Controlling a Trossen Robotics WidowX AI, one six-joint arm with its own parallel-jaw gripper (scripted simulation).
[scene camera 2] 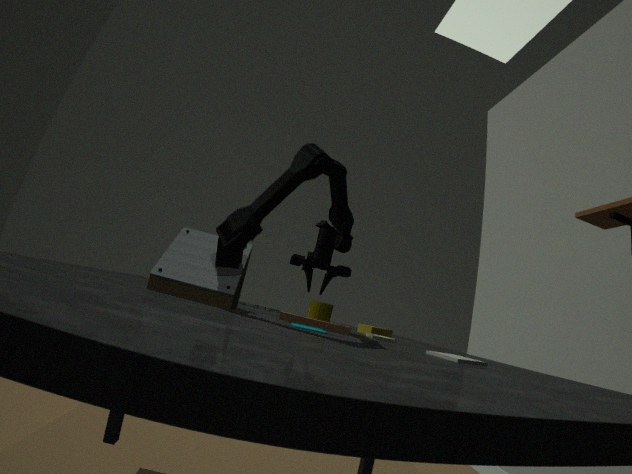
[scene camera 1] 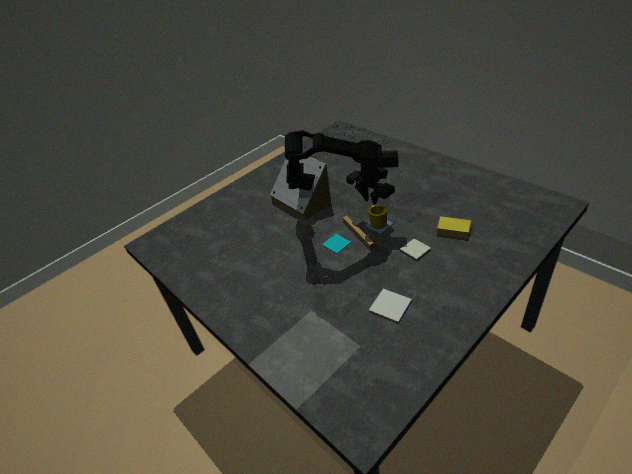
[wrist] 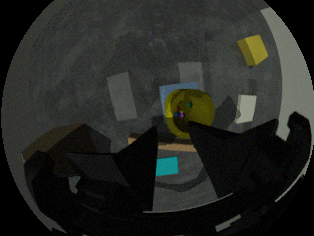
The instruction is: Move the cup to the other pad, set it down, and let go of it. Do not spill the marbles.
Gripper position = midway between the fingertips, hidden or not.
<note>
In view: the gripper [scene camera 2: 314,293] and a yellow cup [wrist: 202,111].
The gripper also shows in scene camera 1 [scene camera 1: 370,202] and in the wrist view [wrist: 172,127].
</note>
